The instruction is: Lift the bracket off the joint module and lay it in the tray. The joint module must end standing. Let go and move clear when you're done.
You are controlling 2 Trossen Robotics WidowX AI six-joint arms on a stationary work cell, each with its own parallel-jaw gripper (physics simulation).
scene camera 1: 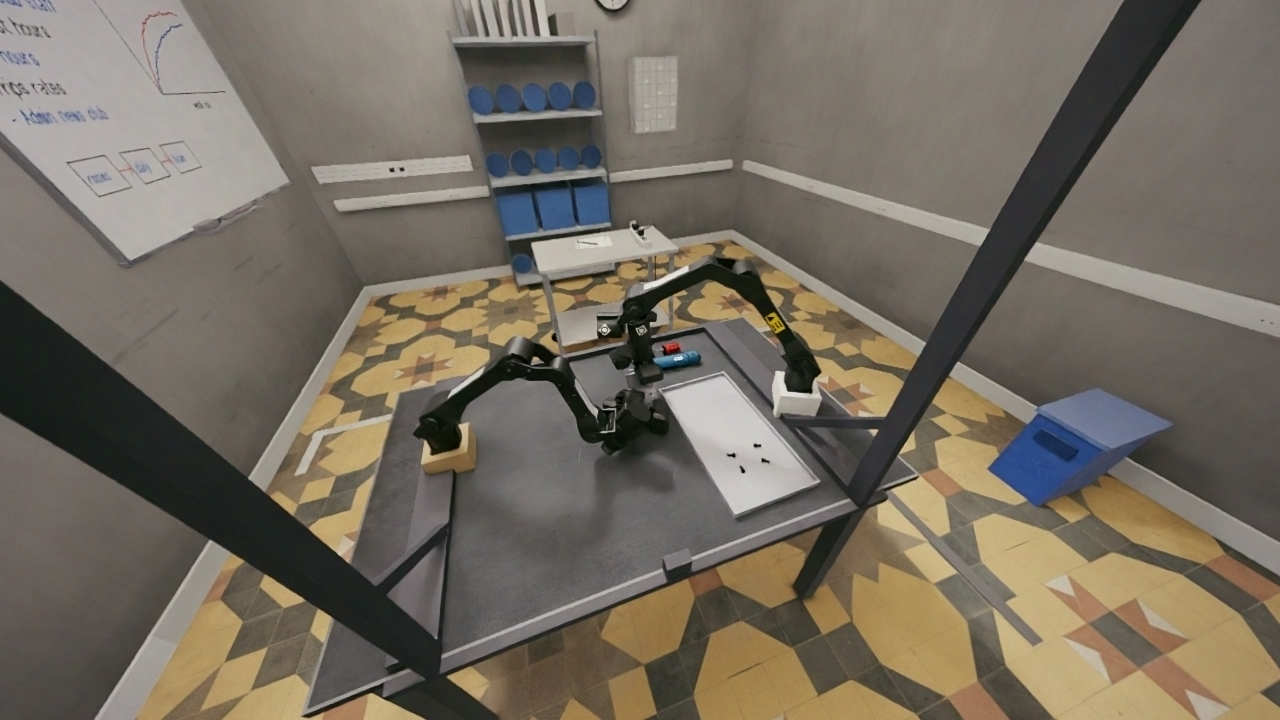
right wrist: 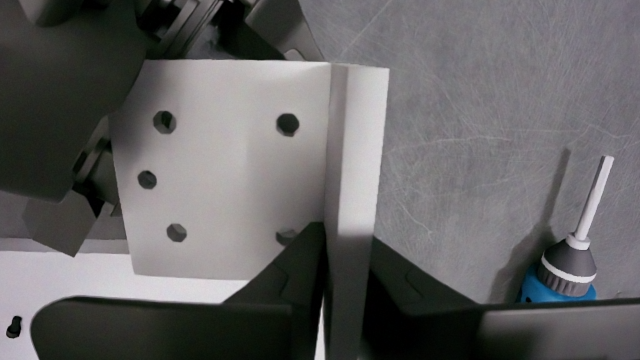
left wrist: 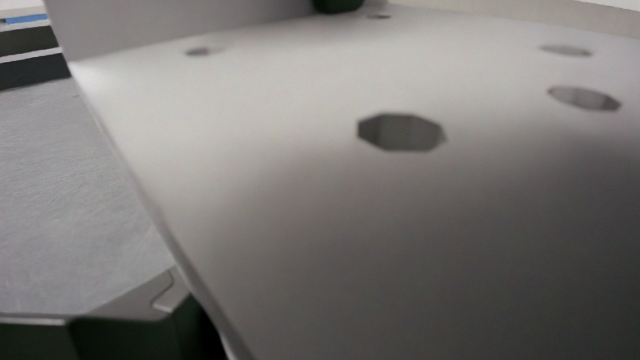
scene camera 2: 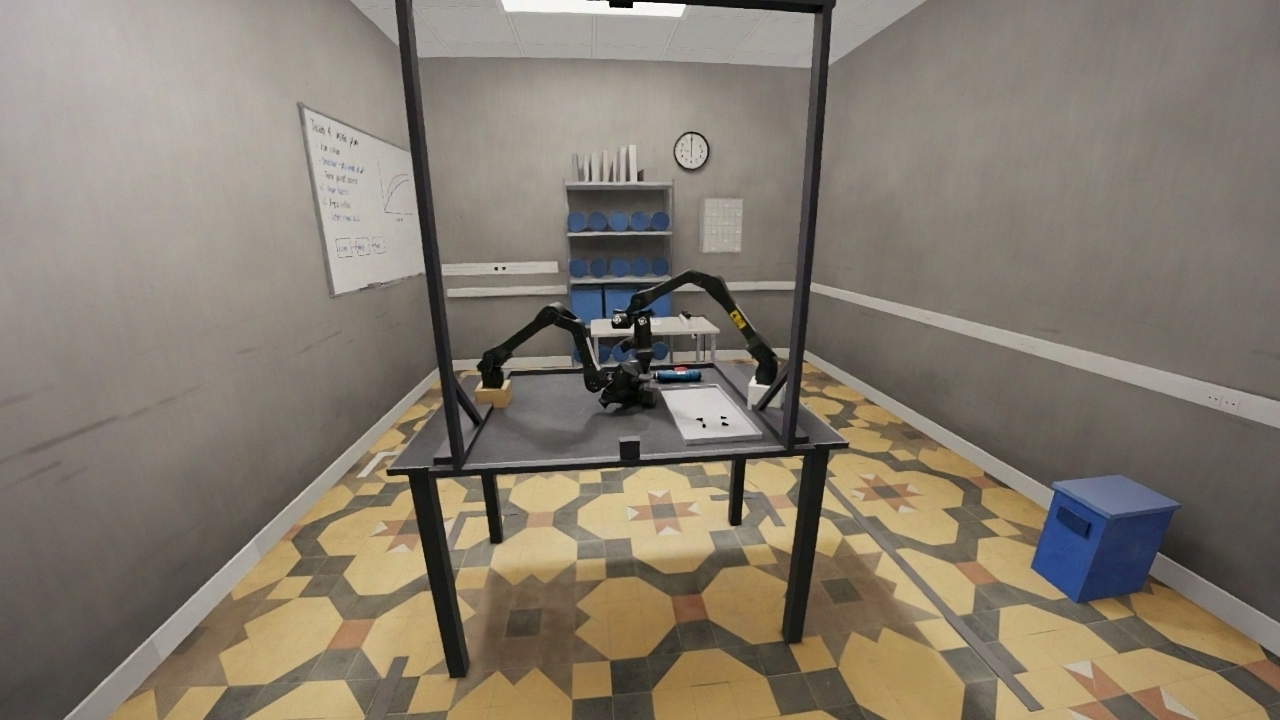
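The bracket (left wrist: pixel 280 200) (right wrist: pixel 225 165) is a light grey L-shaped plate with round holes and one upright flange. My right gripper (right wrist: pixel 332 235) (scene camera 1: pixel 642 379) is shut on that flange from above. My left gripper (scene camera 1: pixel 658 417) (scene camera 2: pixel 648 395) is low over the table, reaching in under the flat plate from the side, its fingers part-way apart and shut on the joint module, which the bracket and the gripper hide. Whether the plate touches the module cannot be seen. The white tray (scene camera 1: pixel 707 402) (scene camera 2: pixel 693 402) (right wrist: pixel 50 280) lies right beside them in the scene views.
Several small black screws (scene camera 1: pixel 742 469) (right wrist: pixel 14 326) lie in the tray. A blue screwdriver (scene camera 1: pixel 677 360) (scene camera 2: pixel 678 376) (right wrist: pixel 557 290) and a small red object (scene camera 1: pixel 671 348) lie behind the tray on the dark table (scene camera 1: pixel 554 537). Frame posts (scene camera 1: pixel 1002 232) stand at the table's sides.
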